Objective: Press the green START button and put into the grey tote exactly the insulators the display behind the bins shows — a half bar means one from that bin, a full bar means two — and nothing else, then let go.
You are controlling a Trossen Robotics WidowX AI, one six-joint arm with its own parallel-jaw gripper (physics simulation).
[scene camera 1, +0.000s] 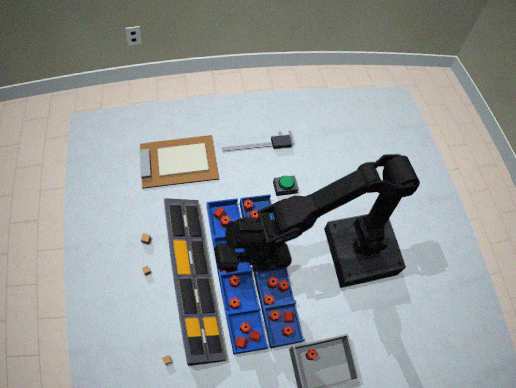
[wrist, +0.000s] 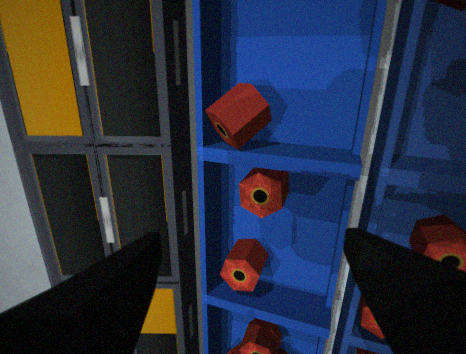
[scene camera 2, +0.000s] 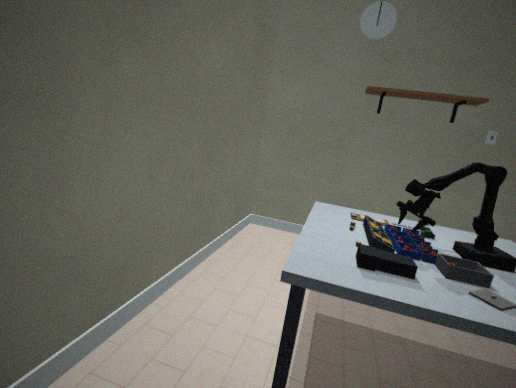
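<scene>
My gripper (scene camera 1: 254, 257) (scene camera 2: 408, 226) (wrist: 253, 241) is open and empty above the left column of blue bins (wrist: 300, 65). In the wrist view, one tipped red insulator (wrist: 239, 115) lies in the second bin; two insulators (wrist: 261, 194) (wrist: 243, 266) lie in the third, between the fingertips as seen from above. The display (scene camera 1: 207, 295) shows a full orange bar at second row left and half bars in both fourth-row cells; the other cells are dark. The grey tote (scene camera 1: 352, 357) (scene camera 2: 465, 275) holds one red insulator (scene camera 1: 312, 354). The green START button (scene camera 1: 286, 182) stands behind the bins.
A clipboard (scene camera 1: 215, 170) and a caliper (scene camera 1: 250, 146) lie at the back. Small wooden cubes (scene camera 1: 145, 238) (scene camera 1: 146, 270) (scene camera 1: 167, 360) lie left of the display. A long black box (scene camera 2: 385, 261) stands near the table's front edge, and a flat plate (scene camera 2: 492, 298) lies beside the tote.
</scene>
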